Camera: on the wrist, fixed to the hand. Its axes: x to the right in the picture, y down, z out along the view.
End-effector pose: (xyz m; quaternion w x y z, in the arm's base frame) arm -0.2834 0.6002 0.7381 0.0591 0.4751 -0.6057 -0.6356
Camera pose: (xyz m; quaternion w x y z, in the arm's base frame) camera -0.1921 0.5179 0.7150 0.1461 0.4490 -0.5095 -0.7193
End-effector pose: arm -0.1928 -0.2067 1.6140 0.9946 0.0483 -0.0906 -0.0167
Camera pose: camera -0.1566 -0.2398 1.4990 0.9904 -0.1080 -0.0859 -0.0101
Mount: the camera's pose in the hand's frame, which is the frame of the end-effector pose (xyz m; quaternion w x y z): 0.0164 -0.0434 -0.1161 0.9877 -0.1547 0.0020 0.0204
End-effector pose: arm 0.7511 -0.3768 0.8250 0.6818 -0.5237 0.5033 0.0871
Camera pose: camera 0.7179 -0.4955 0.8458 0.5896 -0.6127 0.4957 0.1768
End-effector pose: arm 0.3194 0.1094 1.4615 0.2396 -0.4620 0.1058 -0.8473
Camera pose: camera 0.2017 0.1337 1.4270 0.1823 -0.4896 0.2455 -0.8166
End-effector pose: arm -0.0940 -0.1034 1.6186 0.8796 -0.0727 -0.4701 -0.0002
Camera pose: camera 0.0082 -0.1601 1.5741 0.8585 -0.2175 -0.4611 -0.0551
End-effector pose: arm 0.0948 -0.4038 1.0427 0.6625 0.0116 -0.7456 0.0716
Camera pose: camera 0.2122 -0.4313 1.0759 0.6562 -0.1064 -0.7464 -0.0311
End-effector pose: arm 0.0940 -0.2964 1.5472 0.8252 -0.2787 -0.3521 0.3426
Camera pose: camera 0.2081 -0.3358 1.5148 0.7657 -0.4108 -0.3935 0.3002
